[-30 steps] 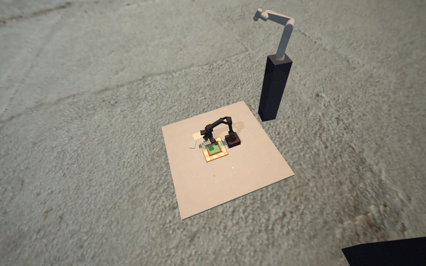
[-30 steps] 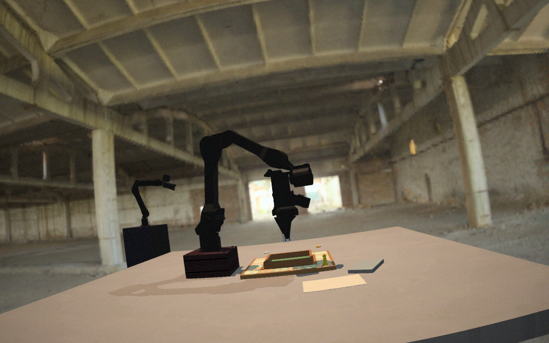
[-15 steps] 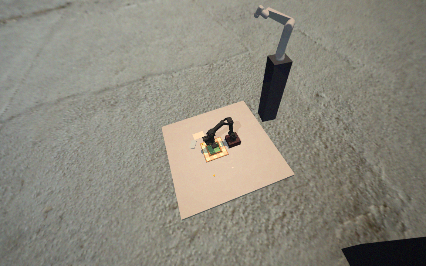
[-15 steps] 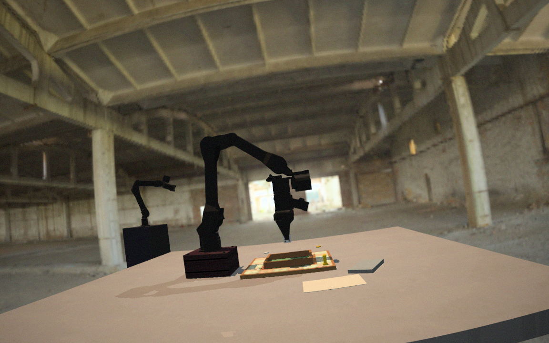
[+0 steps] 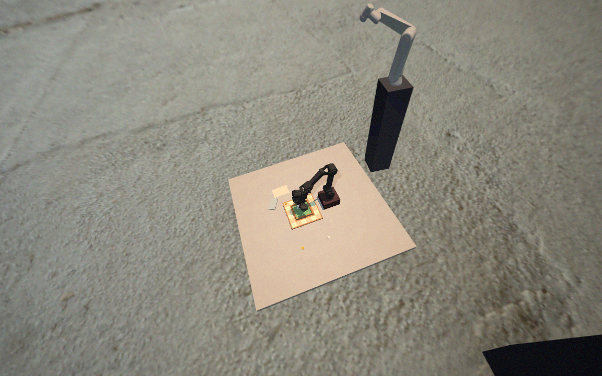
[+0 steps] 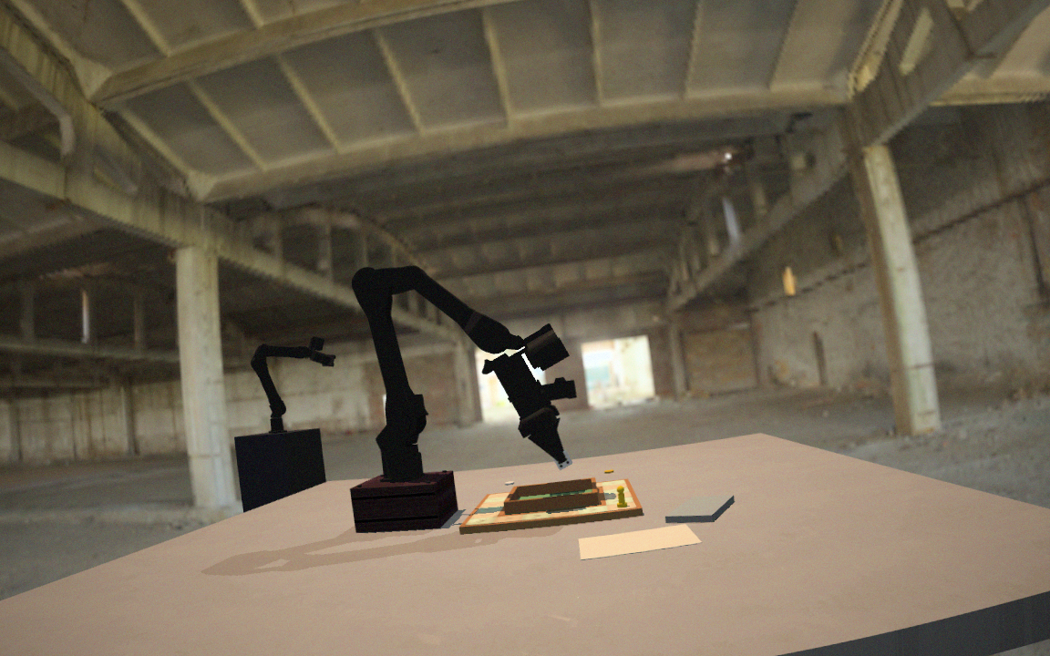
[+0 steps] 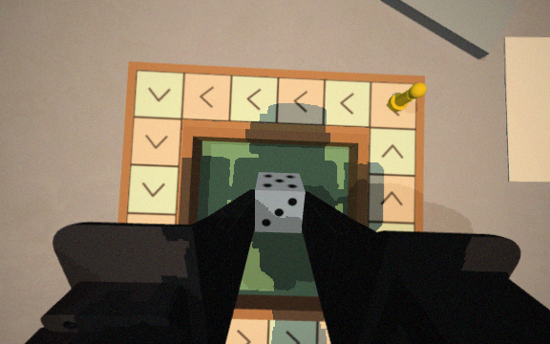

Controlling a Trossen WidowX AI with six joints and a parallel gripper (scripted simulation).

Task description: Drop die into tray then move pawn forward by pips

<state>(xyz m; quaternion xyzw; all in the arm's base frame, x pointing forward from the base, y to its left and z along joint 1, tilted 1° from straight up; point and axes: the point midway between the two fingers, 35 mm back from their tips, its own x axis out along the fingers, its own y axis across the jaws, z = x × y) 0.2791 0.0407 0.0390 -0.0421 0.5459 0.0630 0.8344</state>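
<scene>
The yellow pawn lies 100 mm to the right of my gripper tip, 100 mm ahead of it and 50 mm below it. The rest, counted from my gripper tip: white die: right at my gripper tip; then grey slab: 230 mm ahead, 140 mm to the right, 80 mm below; then green tray: 80 mm below, 30 mm behind.
</scene>
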